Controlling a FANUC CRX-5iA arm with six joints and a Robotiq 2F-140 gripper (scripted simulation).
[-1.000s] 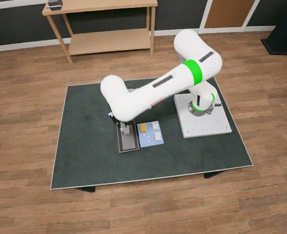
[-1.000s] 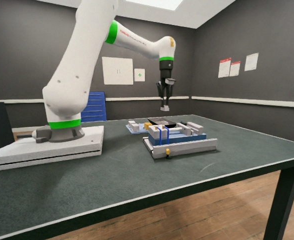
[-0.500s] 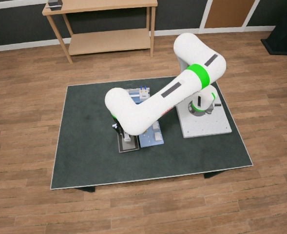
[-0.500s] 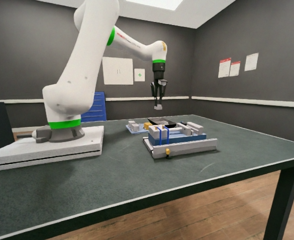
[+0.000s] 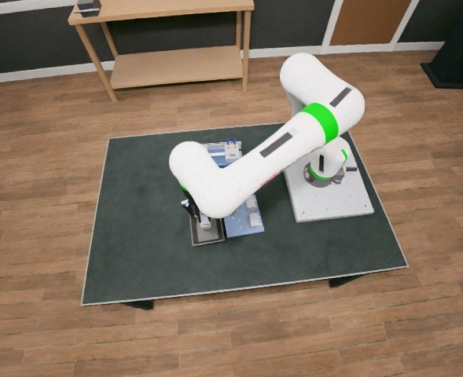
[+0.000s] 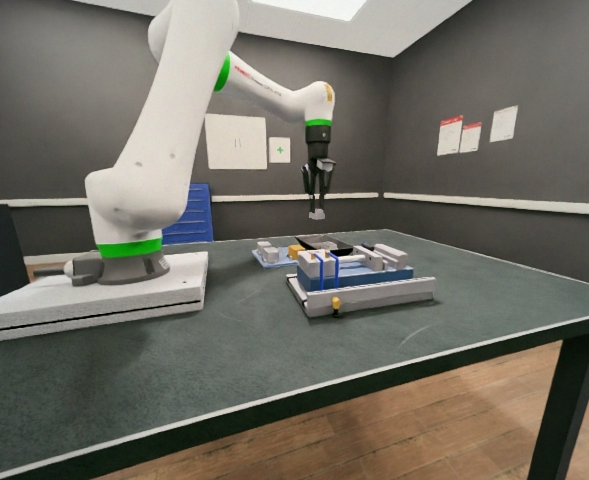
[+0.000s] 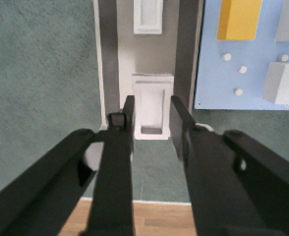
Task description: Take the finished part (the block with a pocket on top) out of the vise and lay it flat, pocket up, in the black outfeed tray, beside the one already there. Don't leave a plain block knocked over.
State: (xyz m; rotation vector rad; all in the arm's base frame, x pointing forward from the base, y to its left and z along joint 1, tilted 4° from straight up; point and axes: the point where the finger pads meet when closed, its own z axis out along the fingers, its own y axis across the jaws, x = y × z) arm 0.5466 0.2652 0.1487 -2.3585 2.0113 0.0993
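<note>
Right now the pocketed part is 4 cm below my hand. From my hand the other things lie so: light blue plate: 18 cm below, 16 cm behind, 8 cm to the right; yellow block: 16 cm below, 12 cm to the right, 11 cm behind.
</note>
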